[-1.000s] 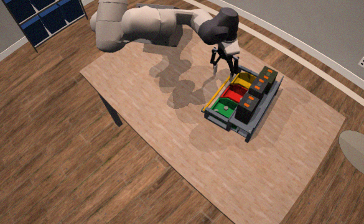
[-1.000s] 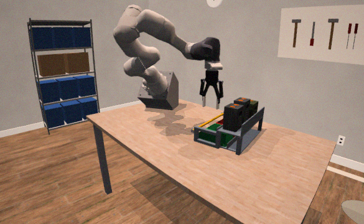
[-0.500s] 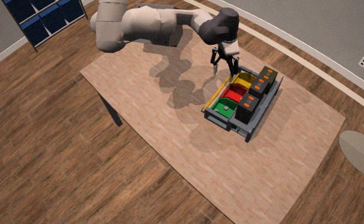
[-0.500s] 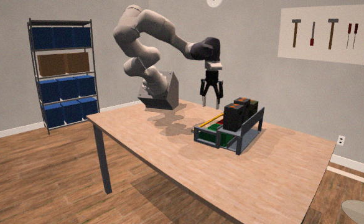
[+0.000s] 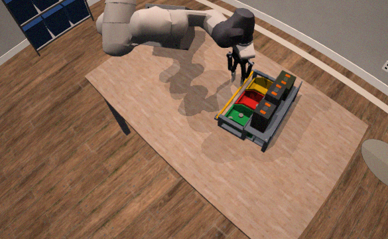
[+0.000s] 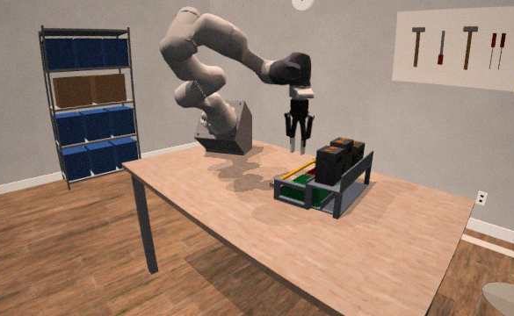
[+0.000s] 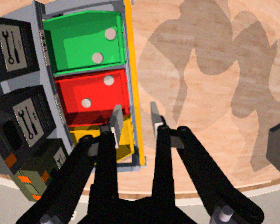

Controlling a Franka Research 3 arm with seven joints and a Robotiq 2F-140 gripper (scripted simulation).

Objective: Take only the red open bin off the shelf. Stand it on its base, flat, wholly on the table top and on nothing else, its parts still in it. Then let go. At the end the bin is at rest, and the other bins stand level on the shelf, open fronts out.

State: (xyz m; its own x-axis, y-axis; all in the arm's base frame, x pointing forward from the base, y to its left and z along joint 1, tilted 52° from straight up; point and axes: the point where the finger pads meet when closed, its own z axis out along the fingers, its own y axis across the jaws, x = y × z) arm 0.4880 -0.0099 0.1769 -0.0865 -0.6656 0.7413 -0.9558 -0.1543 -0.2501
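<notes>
My hand is 11 cm above the yellow bar. Also, from my hand: red open bin 13 cm below, 11 cm ahead, 1 cm to the right; yellow bin 13 cm below, 12 cm ahead, 10 cm to the left; green bin 13 cm below, 12 cm to the right, 9 cm ahead.
</notes>
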